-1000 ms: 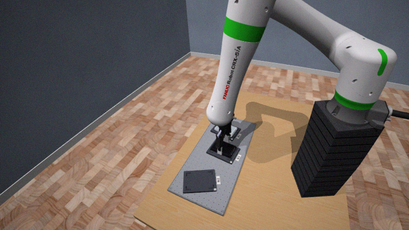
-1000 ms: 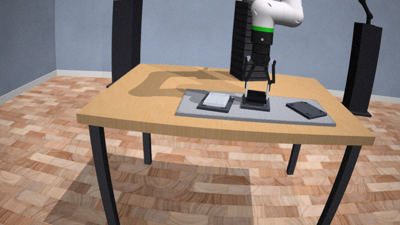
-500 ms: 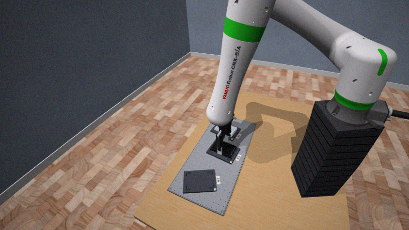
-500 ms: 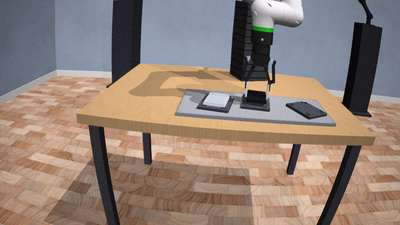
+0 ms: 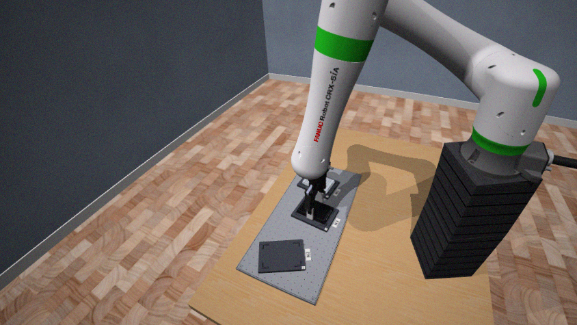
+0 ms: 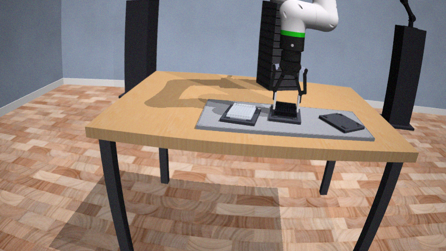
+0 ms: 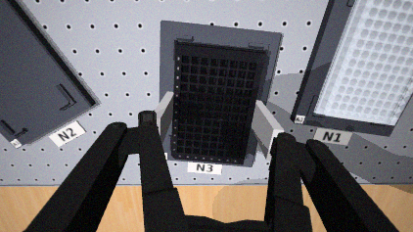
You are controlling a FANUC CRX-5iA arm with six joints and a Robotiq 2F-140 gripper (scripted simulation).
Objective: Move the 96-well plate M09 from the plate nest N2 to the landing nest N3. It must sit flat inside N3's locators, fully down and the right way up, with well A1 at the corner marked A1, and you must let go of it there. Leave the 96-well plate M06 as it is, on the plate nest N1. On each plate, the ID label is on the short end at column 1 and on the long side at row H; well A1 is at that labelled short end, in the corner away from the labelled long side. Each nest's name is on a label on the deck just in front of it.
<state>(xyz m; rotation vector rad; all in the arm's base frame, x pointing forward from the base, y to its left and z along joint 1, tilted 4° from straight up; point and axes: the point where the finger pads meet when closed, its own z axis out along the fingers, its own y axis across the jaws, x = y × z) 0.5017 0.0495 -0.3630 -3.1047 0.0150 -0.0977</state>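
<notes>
Now: hand 40 mm above the landing nest N3. Round my hand: white plate M06: 60 mm ahead, 160 mm to the right, 30 mm below; N3 label: 100 mm behind, 50 mm below; black 96-well plate M09: 20 mm below.
</notes>
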